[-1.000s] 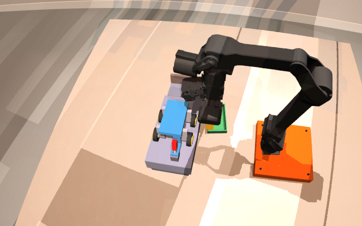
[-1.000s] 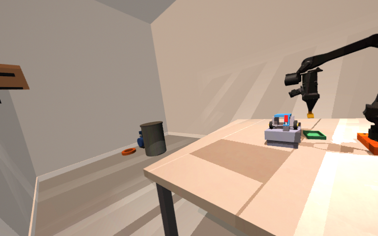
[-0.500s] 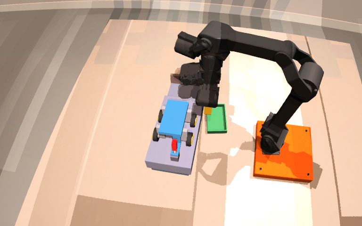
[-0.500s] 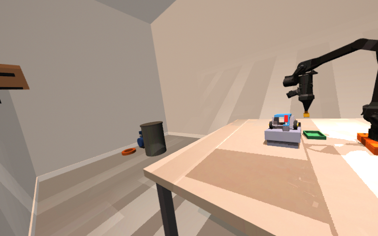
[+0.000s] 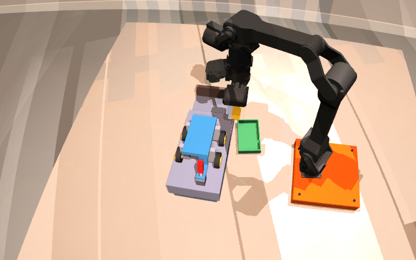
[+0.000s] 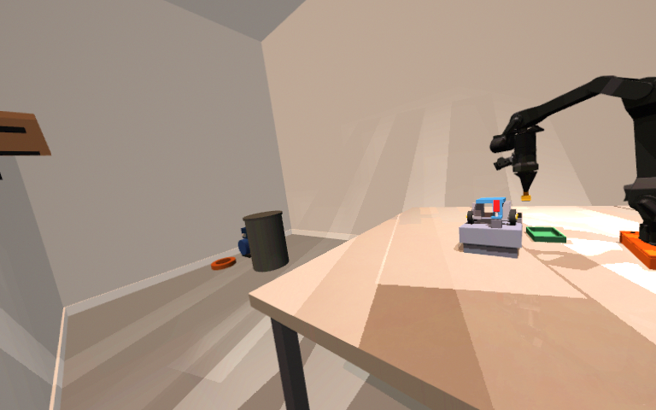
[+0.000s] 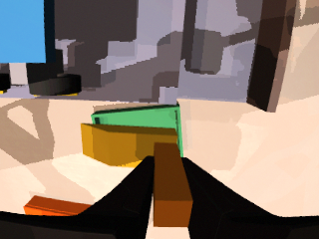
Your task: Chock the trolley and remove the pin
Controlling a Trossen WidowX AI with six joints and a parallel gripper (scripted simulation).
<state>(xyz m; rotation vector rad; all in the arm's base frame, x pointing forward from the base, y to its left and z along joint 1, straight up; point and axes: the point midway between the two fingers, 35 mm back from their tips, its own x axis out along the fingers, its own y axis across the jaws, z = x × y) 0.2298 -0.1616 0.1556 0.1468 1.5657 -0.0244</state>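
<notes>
Now: the red-headed stop pin 90 mm ahead of my gripper tip, 220 mm to the left of it and 30 mm below it. From my gripper tip the other things lie so: blue-topped trolley: 100 mm ahead, 130 mm to the left, 40 mm below; then green tray: 40 mm behind, 40 mm to the left, 160 mm below; then yellow chock: 20 mm to the left, 10 mm below.
</notes>
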